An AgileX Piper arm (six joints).
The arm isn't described. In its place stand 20 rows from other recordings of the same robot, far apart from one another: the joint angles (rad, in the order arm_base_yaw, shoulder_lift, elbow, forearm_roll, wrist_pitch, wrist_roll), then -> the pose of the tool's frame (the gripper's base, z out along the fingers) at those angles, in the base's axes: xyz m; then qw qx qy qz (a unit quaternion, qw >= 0).
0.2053 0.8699 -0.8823 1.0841 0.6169 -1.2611 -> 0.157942, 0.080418, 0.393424, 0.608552, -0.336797, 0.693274, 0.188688
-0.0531 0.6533 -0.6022 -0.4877 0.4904 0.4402 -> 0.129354, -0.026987, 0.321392, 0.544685, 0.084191, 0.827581, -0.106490
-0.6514 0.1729 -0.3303 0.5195 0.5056 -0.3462 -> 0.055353, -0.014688, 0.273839, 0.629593, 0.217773, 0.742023, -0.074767
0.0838 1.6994 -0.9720 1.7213 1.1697 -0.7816 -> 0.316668, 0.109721, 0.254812, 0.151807, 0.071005, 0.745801, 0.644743
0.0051 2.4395 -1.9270 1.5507 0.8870 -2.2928 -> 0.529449, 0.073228, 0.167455, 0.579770, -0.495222, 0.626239, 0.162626
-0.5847 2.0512 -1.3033 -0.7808 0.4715 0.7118 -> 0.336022, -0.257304, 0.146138, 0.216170, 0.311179, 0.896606, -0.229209
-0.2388 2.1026 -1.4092 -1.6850 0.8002 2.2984 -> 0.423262, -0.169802, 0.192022, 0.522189, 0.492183, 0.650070, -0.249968
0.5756 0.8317 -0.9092 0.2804 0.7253 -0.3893 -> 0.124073, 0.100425, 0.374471, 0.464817, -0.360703, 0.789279, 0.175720
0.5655 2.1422 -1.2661 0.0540 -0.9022 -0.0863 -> 0.397069, 0.247430, 0.187436, 0.724820, -0.187600, 0.639280, 0.175398
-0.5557 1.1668 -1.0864 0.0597 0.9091 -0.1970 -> 0.198920, -0.118482, 0.350253, 0.315351, 0.177887, 0.927378, -0.094236
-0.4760 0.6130 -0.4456 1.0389 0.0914 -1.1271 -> 0.121433, -0.054550, 0.307425, 0.642406, 0.118281, 0.740924, -0.156063
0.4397 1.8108 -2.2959 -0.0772 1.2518 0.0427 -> 0.341420, 0.153244, 0.485440, 0.427399, -0.173027, 0.884914, 0.065713
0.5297 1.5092 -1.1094 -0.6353 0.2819 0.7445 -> 0.303951, 0.160560, 0.304780, 0.487475, -0.132989, 0.858218, 0.090249
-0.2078 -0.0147 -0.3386 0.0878 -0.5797 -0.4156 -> -0.018327, -0.000603, 0.361643, 0.923922, 0.004771, 0.273540, -0.267434
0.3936 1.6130 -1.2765 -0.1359 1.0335 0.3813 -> 0.304159, 0.114839, 0.276407, 0.156254, -0.032093, 0.987187, -0.003971
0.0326 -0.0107 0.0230 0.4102 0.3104 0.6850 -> 0.053529, 0.012836, 0.180346, 0.508247, 0.354141, 0.691819, 0.371020
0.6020 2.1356 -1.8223 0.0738 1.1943 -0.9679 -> 0.364686, 0.258138, 0.216338, 0.080234, -0.696568, 0.712682, 0.020983
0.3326 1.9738 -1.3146 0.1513 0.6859 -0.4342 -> 0.372766, 0.137956, 0.164356, 0.158030, -0.321790, 0.932272, 0.048435
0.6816 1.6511 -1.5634 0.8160 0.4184 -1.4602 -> 0.289810, 0.269806, 0.397881, 0.588776, -0.571969, 0.558806, 0.118024
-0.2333 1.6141 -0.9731 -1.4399 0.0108 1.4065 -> 0.343178, -0.082550, 0.242324, 0.481306, 0.089785, 0.869185, -0.069284
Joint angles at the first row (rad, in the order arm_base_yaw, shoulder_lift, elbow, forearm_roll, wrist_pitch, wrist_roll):
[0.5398 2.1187 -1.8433 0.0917 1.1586 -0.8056]
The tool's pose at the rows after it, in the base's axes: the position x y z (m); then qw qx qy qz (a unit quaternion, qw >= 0):
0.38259, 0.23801, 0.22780, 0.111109, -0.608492, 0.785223, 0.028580
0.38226, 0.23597, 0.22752, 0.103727, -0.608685, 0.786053, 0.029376
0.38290, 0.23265, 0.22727, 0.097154, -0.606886, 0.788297, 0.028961
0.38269, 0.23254, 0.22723, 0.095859, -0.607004, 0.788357, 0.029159
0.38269, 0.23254, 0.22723, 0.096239, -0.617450, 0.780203, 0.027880
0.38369, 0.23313, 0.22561, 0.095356, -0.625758, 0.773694, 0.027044
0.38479, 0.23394, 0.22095, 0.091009, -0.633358, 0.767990, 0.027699
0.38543, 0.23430, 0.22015, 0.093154, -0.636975, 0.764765, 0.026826
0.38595, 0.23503, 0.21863, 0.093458, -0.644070, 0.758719, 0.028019
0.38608, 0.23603, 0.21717, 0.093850, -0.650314, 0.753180, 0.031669
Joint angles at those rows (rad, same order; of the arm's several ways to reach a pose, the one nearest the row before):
[0.5398 2.1225 -1.8410 0.0902 1.1632 -0.8056]
[0.5362 2.1225 -1.8410 0.0902 1.1784 -0.8079]
[0.5294 2.1225 -1.8410 0.0879 1.1916 -0.8078]
[0.5294 2.1225 -1.8410 0.0879 1.1943 -0.8078]
[0.5294 2.1225 -1.8410 0.0879 1.1943 -0.8344]
[0.5294 2.1290 -1.8458 0.0879 1.1950 -0.8556]
[0.5294 2.1404 -1.8476 0.0897 1.1950 -0.8756]
[0.5294 2.1424 -1.8476 0.0897 1.1889 -0.8857]
[0.5294 2.1468 -1.8491 0.0942 1.1868 -0.9060]
[0.5294 2.1507 -1.8499 0.1037 1.1851 -0.9258]

